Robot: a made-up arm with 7 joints.
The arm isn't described. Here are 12 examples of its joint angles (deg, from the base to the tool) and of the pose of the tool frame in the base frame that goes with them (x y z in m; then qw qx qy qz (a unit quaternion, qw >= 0)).
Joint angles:
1: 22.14 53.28 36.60 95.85 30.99 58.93 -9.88
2: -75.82 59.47 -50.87 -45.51 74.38 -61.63 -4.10
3: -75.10 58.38 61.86 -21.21 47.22 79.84 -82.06
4: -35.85 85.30 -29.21 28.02 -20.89 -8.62 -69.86
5: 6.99 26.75 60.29 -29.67 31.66 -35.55 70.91
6: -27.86 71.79 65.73 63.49 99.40 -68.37 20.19
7: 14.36 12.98 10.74 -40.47 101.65 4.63 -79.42
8: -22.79 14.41 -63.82 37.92 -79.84 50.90 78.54
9: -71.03 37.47 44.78 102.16 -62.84 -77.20 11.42
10: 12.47 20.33 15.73 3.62 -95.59 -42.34 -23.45
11: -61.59 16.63 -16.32 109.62 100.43 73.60 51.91
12: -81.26 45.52 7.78 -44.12 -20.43 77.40 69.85
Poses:
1: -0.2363 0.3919 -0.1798 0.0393 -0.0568 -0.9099 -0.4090
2: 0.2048 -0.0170 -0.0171 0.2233 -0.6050 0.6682 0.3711
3: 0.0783 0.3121 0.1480 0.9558 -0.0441 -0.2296 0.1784
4: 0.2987 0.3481 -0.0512 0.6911 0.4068 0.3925 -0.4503
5: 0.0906 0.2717 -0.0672 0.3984 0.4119 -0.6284 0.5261
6: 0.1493 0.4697 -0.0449 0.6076 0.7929 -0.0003 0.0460
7: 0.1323 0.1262 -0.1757 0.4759 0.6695 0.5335 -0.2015
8: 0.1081 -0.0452 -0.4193 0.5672 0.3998 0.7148 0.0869
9: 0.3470 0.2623 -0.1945 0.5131 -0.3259 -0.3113 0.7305
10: 0.0930 0.2446 -0.3001 0.8269 -0.3777 -0.3073 0.2814
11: 0.3160 0.1670 -0.2958 0.0320 -0.9822 -0.0326 -0.1821
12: 0.2036 0.0712 0.1677 0.7633 0.0332 -0.3780 0.5228
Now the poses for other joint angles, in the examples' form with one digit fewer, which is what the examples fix.
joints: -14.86 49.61 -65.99 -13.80 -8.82 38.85 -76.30
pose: 0.106 0.058 -0.325 0.266 0.058 0.576 -0.771
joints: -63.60 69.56 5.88 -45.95 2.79 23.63 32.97
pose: 0.179 0.086 0.156 0.592 0.325 -0.694 0.248
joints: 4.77 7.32 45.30 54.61 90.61 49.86 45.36
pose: -0.069 0.227 -0.417 0.181 0.767 0.582 0.200
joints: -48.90 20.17 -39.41 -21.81 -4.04 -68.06 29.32
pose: 0.226 -0.076 -0.064 0.559 -0.313 -0.706 -0.302
